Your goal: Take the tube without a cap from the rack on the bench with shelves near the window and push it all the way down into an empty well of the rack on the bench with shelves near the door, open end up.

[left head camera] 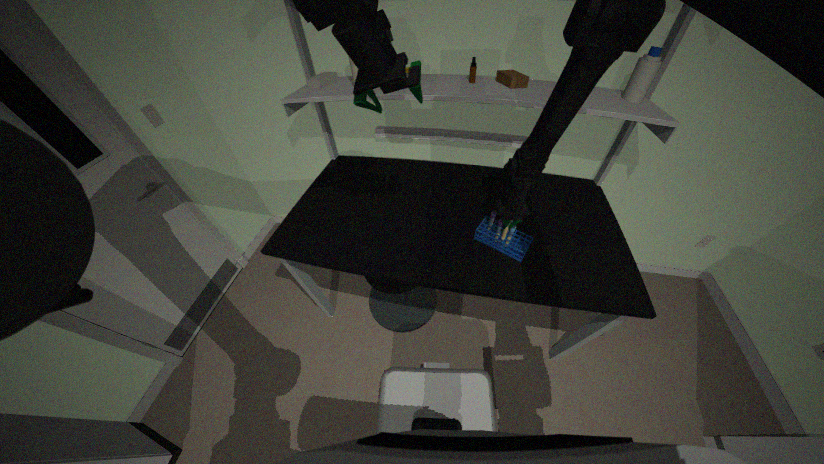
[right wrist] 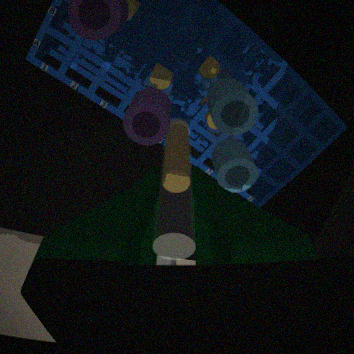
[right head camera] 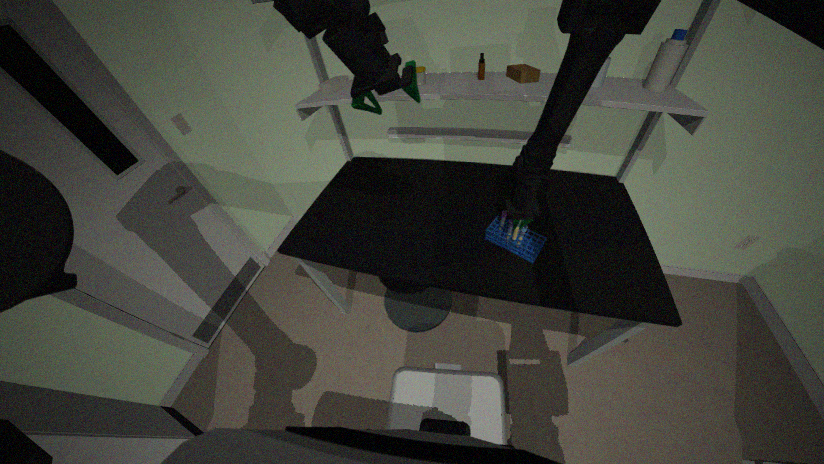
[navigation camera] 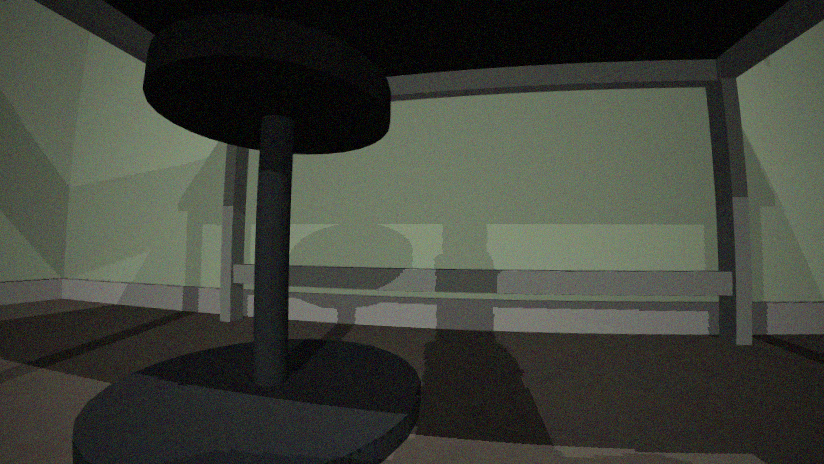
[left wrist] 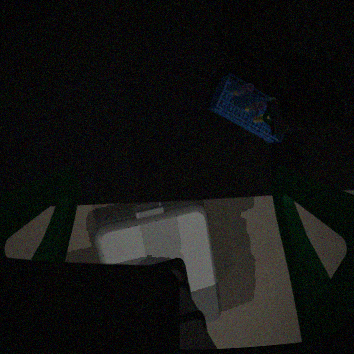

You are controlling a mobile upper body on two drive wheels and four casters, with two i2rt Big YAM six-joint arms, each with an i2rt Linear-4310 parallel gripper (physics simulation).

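My right gripper (left head camera: 510, 223) (right head camera: 521, 221) (right wrist: 175, 177) is shut on the tube without a cap (right wrist: 176, 157), which has yellow contents and its open end toward the wrist camera. The tube's far end is at the numbered edge of the blue rack (left head camera: 520, 254) (right head camera: 533, 257) (left wrist: 224, 109) (right wrist: 305, 155), between a purple-capped tube (right wrist: 146, 122) and a blue-grey-capped tube (right wrist: 236, 175). How deep it sits is hard to tell. Another purple-capped tube (right wrist: 95, 12) and blue-grey-capped tube (right wrist: 235, 111) stand in the rack. My left gripper (left head camera: 397, 106) (right head camera: 399, 107) (left wrist: 175, 177) is open, high by the shelf.
The rack stands on the black bench (left head camera: 369, 219) (right head camera: 386, 219). Above its back edge runs a shelf (left head camera: 444, 87) (right head camera: 455, 87) with a brown bottle (left head camera: 472, 73), a box (left head camera: 512, 78) and a large blue-capped bottle (left head camera: 640, 78). A stool (left head camera: 401, 311) (navigation camera: 273, 230) stands at the bench front.
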